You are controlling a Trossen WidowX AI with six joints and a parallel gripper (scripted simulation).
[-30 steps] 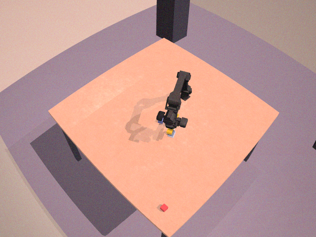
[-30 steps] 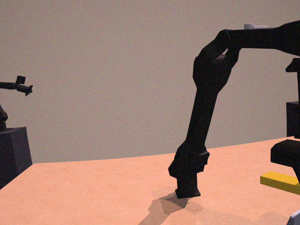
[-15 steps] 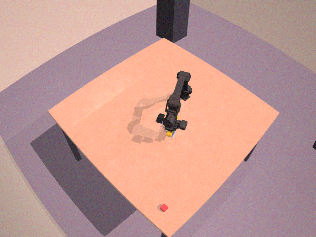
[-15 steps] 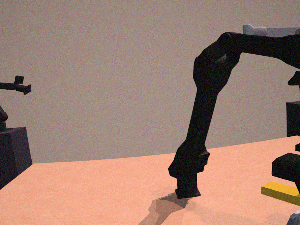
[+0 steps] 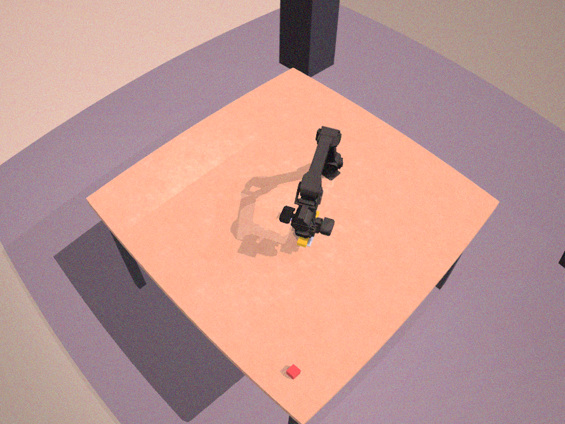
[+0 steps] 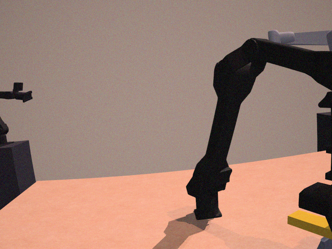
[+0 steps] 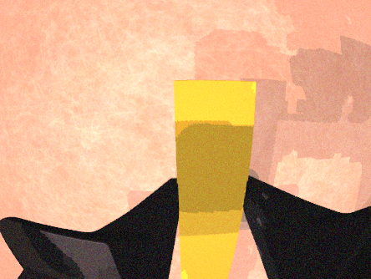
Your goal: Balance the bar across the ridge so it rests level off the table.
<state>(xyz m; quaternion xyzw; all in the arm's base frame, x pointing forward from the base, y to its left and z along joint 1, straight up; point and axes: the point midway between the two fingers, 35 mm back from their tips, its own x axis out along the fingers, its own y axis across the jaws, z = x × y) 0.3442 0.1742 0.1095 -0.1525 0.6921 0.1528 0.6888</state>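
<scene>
Right now the yellow bar is 30 mm behind my gripper tip and 10 mm to the right of it. The rest, counted from my gripper tip: small red cube (400 mm ahead, 330 mm to the left, 60 mm below); purple cube (140 mm to the right, 60 mm below, 50 mm behind).
</scene>
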